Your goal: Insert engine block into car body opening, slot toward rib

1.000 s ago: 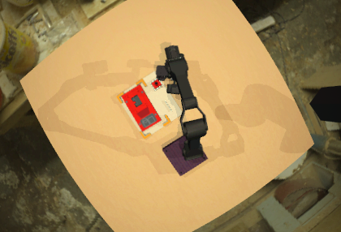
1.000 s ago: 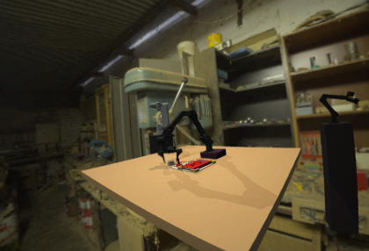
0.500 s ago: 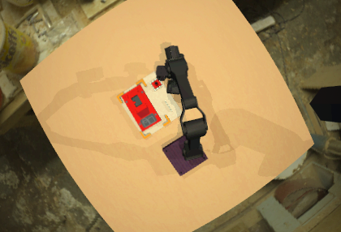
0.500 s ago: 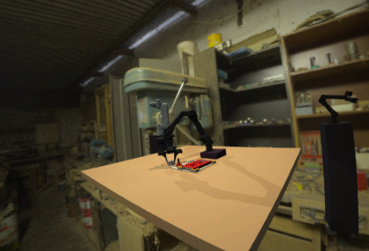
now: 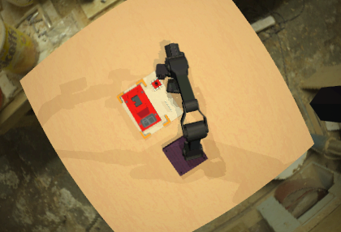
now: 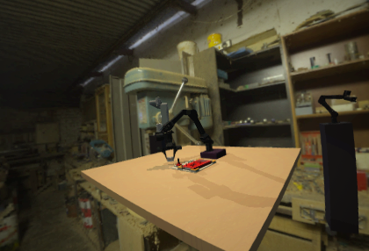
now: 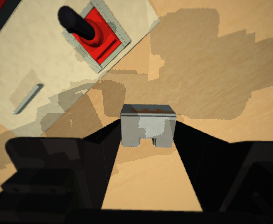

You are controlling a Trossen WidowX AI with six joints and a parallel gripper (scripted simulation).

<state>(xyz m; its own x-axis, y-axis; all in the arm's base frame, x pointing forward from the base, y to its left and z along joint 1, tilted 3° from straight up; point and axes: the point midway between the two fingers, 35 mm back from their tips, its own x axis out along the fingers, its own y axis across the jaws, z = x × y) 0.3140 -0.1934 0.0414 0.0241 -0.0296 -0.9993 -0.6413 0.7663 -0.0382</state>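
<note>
Now: the black peg 3 cm ahead of my gripper tip, 9 cm to the left of it and 1 cm below it. Also, from my gripper tip: engine block: 1 cm above.
</note>
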